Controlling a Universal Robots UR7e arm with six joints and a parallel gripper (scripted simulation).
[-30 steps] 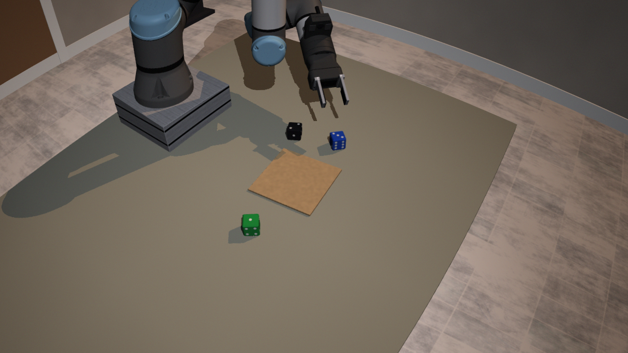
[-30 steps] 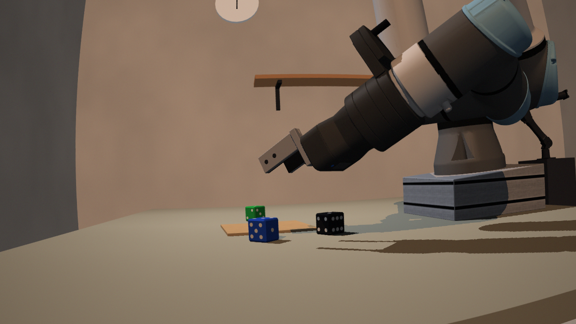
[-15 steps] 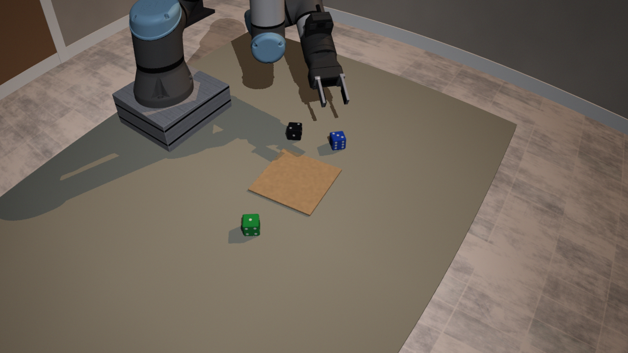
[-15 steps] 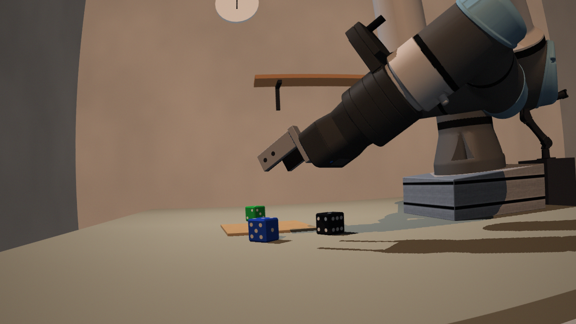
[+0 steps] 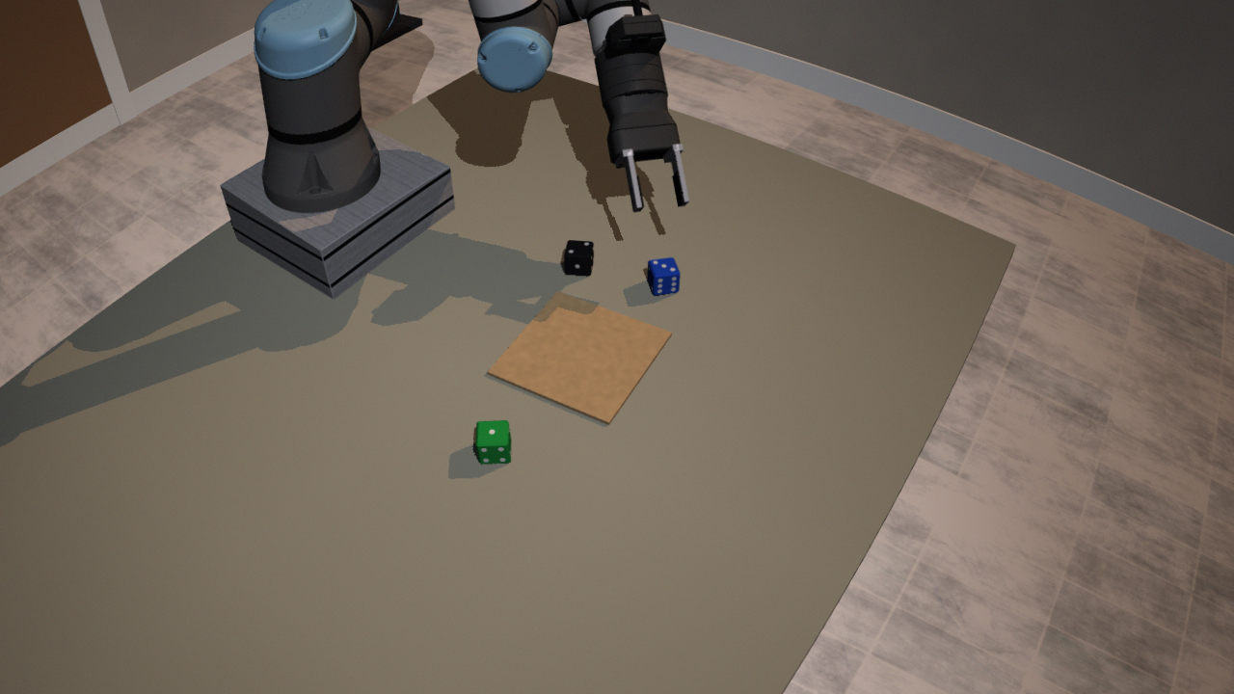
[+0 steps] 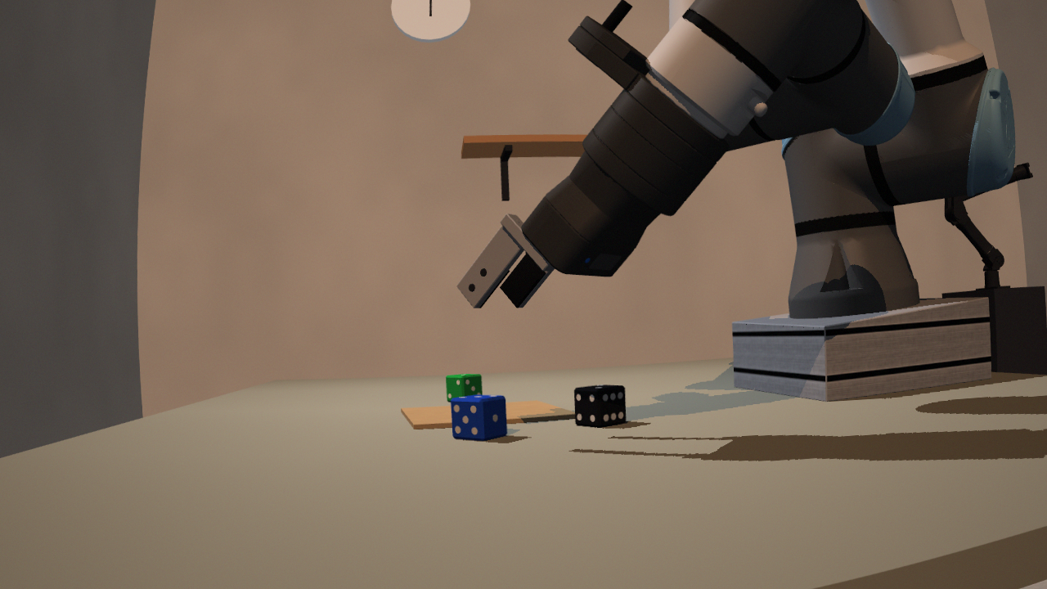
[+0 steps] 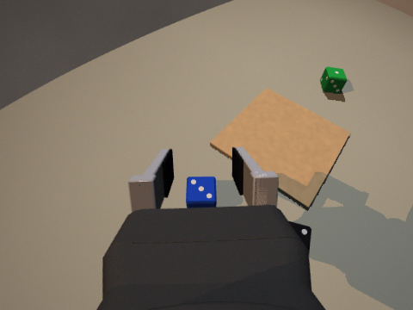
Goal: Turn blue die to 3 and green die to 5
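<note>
Right now my hand is 20 mm short of the blue die, 20 mm to the left of it and 100 mm above it. From my hand the other things lie so: green die (10 mm ahead, 310 mm to the right, 100 mm below); brown mat (10 mm ahead, 160 mm to the right, 110 mm below); black die (80 mm behind, 40 mm to the right, 100 mm below).
</note>
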